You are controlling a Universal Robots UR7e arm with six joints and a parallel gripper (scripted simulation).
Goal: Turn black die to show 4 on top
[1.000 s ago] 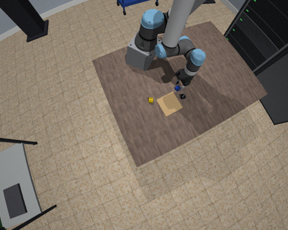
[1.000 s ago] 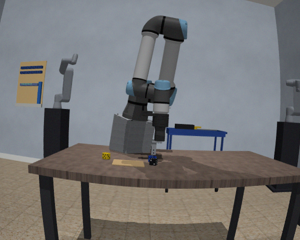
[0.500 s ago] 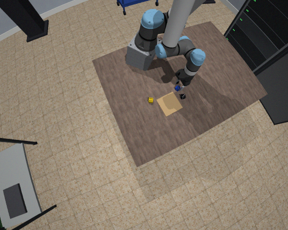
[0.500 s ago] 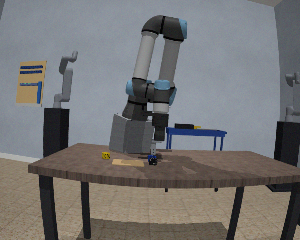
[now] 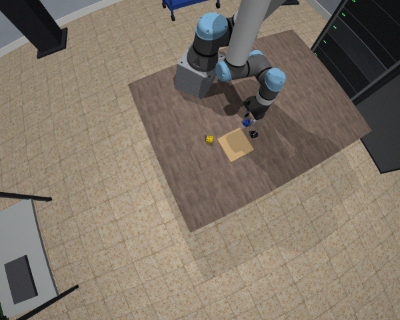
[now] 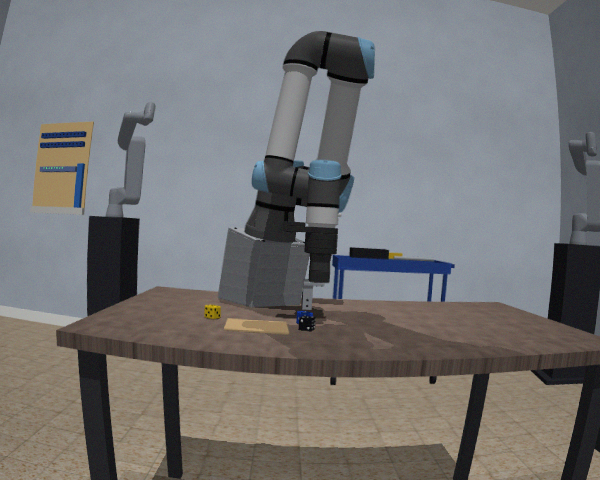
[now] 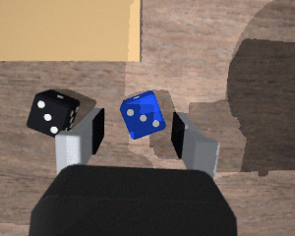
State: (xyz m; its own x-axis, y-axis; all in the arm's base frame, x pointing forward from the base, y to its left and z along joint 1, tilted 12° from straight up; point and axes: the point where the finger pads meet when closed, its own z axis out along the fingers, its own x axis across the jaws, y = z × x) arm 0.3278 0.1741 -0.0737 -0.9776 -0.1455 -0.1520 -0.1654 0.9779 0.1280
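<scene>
The blue die lies 40 mm below my hand. Also, from my hand: black die: 70 mm ahead, 10 mm to the left, 40 mm below; then tan mat: 90 mm ahead, 100 mm to the right, 60 mm below; then yellow die: 40 mm ahead, 220 mm to the right, 40 mm below.
</scene>
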